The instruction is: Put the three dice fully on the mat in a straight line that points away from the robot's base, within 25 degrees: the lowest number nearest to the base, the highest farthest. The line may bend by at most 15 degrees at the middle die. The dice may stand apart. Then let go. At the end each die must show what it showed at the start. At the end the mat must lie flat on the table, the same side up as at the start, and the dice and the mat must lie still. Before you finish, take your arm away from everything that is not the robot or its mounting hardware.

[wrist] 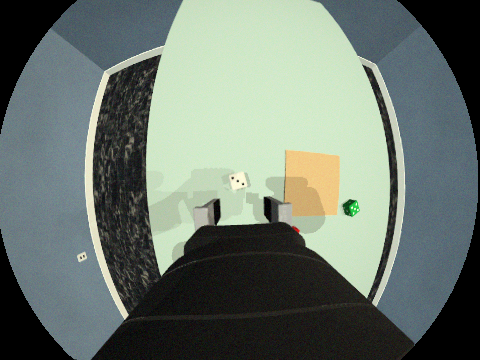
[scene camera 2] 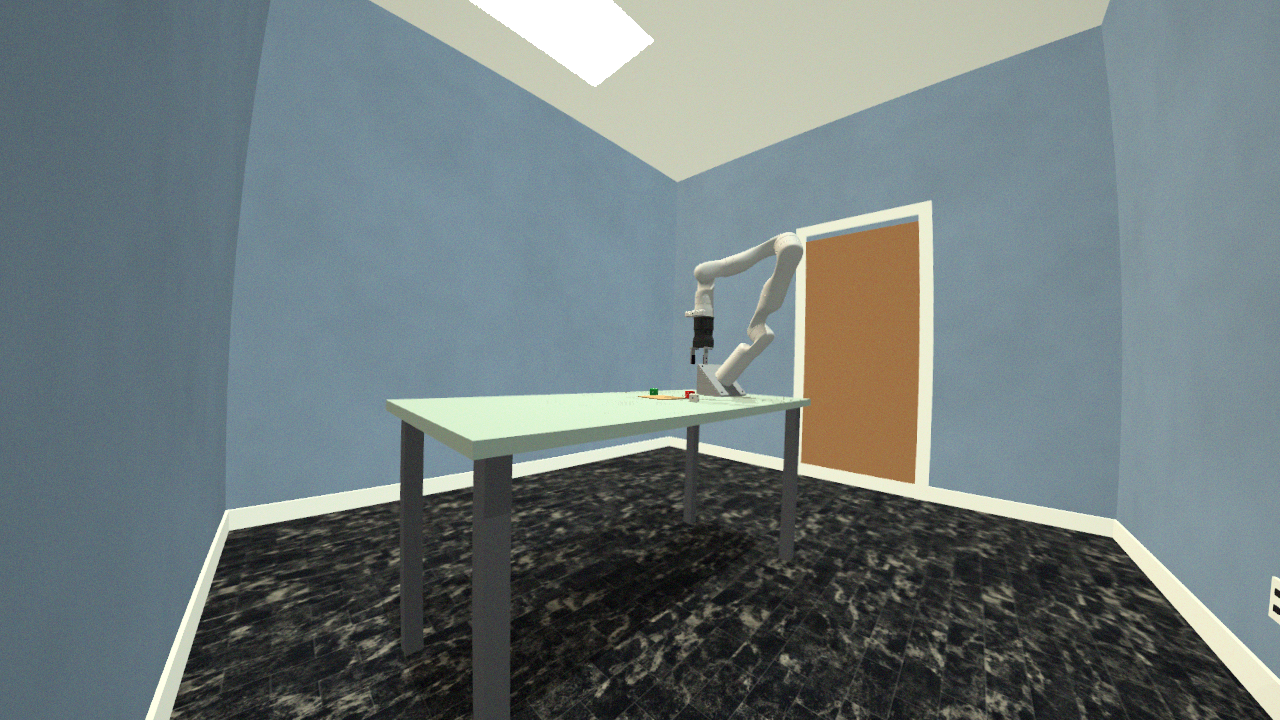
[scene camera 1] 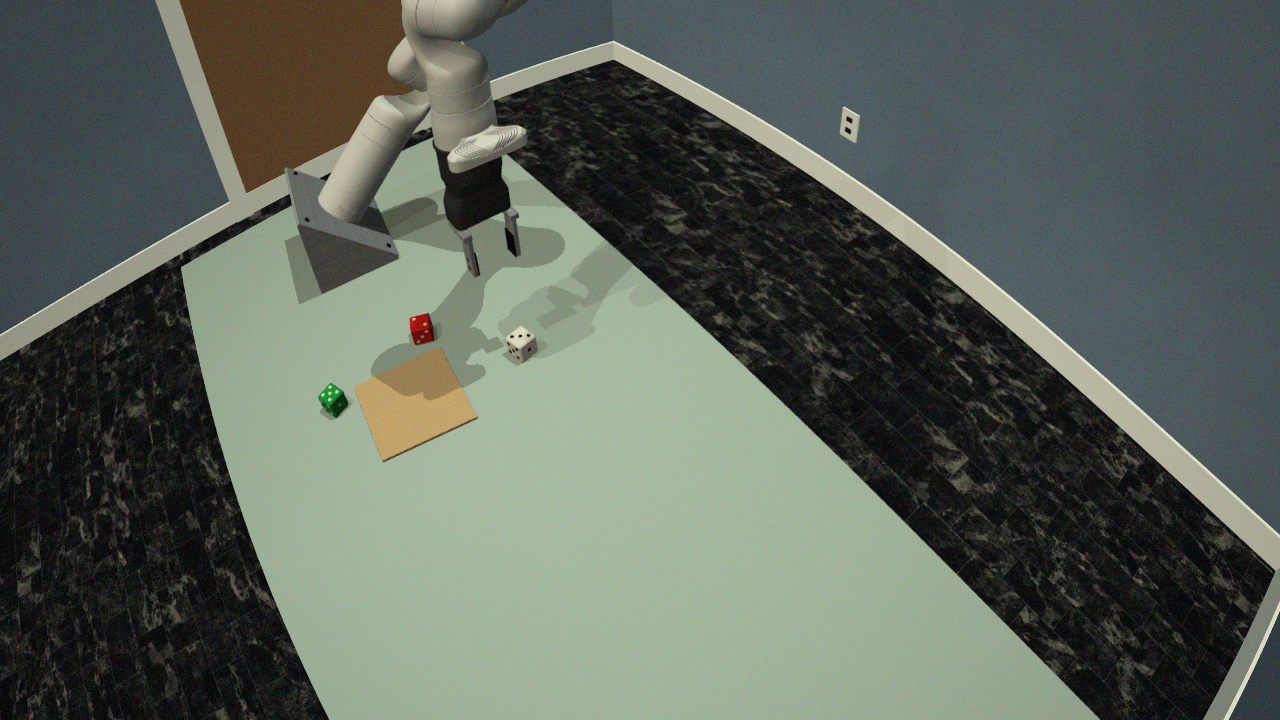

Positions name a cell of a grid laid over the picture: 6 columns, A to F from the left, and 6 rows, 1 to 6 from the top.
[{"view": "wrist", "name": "gripper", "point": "D4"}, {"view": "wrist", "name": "tan mat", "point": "D4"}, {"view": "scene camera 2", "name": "gripper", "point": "D4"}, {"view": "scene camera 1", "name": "gripper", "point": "C3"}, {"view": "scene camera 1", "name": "tan mat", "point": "B4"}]
